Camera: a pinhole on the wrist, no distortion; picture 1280 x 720 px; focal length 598.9 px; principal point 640.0 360.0 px. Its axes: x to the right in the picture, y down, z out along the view. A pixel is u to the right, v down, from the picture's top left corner.
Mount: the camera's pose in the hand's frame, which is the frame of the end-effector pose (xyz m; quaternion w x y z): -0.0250 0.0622 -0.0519 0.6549 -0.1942 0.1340 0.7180
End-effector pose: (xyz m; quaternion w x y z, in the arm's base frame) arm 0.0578 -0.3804 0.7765 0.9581 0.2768 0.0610 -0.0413
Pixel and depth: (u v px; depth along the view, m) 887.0 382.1 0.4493
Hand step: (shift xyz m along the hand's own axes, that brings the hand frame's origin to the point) -0.1003 0.4258 0.2622
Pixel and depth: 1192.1 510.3 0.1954
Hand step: -0.1059 0.3043 0.0369
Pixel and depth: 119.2 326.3 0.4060
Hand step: -0.0207 -0.0676 0.4707
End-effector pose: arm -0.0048 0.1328 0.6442 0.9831 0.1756 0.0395 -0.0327
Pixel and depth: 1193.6 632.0 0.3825
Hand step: -0.2606 0.5287 0.1166
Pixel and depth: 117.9 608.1 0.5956
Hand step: -0.2967 -0.1592 0.6980
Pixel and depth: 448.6 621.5 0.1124
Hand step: -0.0829 0.0753 0.0613
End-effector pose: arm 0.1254 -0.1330 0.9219 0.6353 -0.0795 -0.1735 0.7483
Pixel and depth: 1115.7 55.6 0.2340
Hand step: 0.0564 0.3445 0.0790
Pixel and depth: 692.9 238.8 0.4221
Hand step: 0.0137 0.2930 0.3116
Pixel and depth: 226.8 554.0 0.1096
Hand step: -0.0665 0.0402 0.0777
